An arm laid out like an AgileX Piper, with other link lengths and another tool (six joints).
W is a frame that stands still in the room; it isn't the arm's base.
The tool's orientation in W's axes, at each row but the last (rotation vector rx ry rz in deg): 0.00 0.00 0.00; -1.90 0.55 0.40; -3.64 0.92 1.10; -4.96 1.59 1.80; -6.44 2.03 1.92; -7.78 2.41 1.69; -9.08 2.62 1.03; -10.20 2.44 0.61; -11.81 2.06 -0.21; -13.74 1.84 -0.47; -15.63 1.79 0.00
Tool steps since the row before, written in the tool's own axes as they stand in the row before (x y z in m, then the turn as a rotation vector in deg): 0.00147 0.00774 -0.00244 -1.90 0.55 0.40; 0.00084 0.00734 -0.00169 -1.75 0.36 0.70; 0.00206 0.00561 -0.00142 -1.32 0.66 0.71; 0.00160 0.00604 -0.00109 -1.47 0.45 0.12; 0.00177 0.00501 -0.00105 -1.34 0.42 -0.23; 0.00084 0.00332 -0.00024 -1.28 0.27 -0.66; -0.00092 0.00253 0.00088 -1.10 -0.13 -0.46; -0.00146 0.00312 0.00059 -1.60 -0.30 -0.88; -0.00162 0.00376 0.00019 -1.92 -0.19 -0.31; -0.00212 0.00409 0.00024 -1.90 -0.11 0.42; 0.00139 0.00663 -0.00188 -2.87 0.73 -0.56
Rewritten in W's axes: 0.00147 0.00774 -0.00244 -1.90 0.55 0.40; 0.00077 0.00729 -0.00194 -1.75 0.37 0.70; 0.00193 0.00555 -0.00181 -1.32 0.68 0.69; 0.00137 0.00597 -0.00165 -1.48 0.41 0.12; 0.00156 0.00491 -0.00167 -1.36 0.35 -0.23; 0.00072 0.00328 -0.00072 -1.31 0.14 -0.63; -0.00093 0.00262 0.00051 -1.12 -0.22 -0.38; -0.00148 0.00317 0.00009 -1.63 -0.46 -0.74; -0.00161 0.00373 -0.00053 -1.93 -0.24 -0.20; -0.00209 0.00406 -0.00067 -1.89 0.02 0.49; 0.00130 0.00587 -0.00364 -2.89 0.56 -0.65
